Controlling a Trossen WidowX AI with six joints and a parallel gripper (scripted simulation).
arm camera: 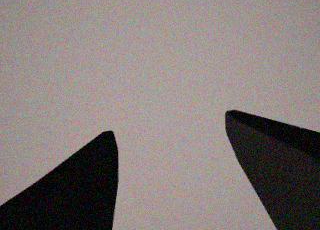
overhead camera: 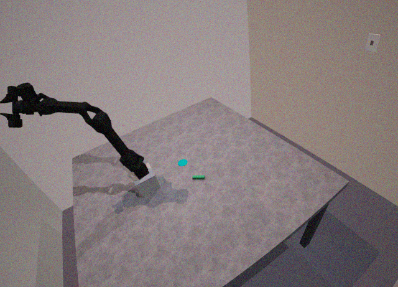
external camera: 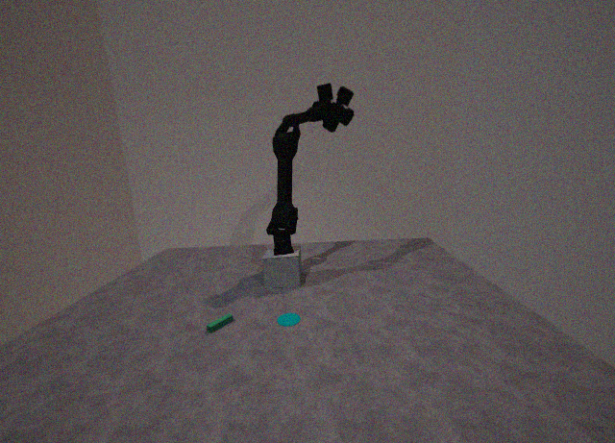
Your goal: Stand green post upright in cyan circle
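My gripper tip is now 65 cm short of the green post, 53 cm to the left of it and 62 cm above it. Round my gripper tip: cyan circle 66 cm ahead, 35 cm to the right, 62 cm below.
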